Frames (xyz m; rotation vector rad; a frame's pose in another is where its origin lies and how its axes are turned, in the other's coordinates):
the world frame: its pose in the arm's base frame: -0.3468 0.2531 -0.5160 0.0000 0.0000 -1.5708
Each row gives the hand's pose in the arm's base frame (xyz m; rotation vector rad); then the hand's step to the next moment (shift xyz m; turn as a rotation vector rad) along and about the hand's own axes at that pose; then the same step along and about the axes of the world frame.
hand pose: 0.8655 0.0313 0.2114 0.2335 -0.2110 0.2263
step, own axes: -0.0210 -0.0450 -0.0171 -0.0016 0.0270 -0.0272
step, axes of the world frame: 0.0425 -0.0059 -0.0303 -0.0321 -0.0033 -0.0207
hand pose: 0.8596 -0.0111 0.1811 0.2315 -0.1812 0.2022
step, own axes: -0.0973 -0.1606 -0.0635 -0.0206 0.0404 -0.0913
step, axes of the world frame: 0.1548 -0.0488 -0.1138 -0.0572 -0.0146 -0.0831
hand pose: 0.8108 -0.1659 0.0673 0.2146 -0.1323 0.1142
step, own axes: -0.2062 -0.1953 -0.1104 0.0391 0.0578 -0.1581
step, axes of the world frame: 0.1857 -0.1652 -0.1763 -0.0946 0.0499 -0.1357
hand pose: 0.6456 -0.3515 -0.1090 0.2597 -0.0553 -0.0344
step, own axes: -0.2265 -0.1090 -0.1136 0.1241 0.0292 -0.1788
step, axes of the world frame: 0.0669 -0.2222 -0.1491 -0.0688 0.1352 -0.1588
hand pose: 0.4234 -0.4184 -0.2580 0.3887 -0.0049 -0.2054
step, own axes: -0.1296 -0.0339 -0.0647 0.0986 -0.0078 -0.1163
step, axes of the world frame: -0.0195 -0.1308 -0.0682 -0.0169 0.1001 -0.1140
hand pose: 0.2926 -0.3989 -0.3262 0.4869 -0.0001 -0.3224
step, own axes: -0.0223 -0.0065 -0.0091 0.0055 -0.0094 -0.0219
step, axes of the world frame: -0.0055 -0.0225 -0.0093 -0.0006 0.0040 -0.0241
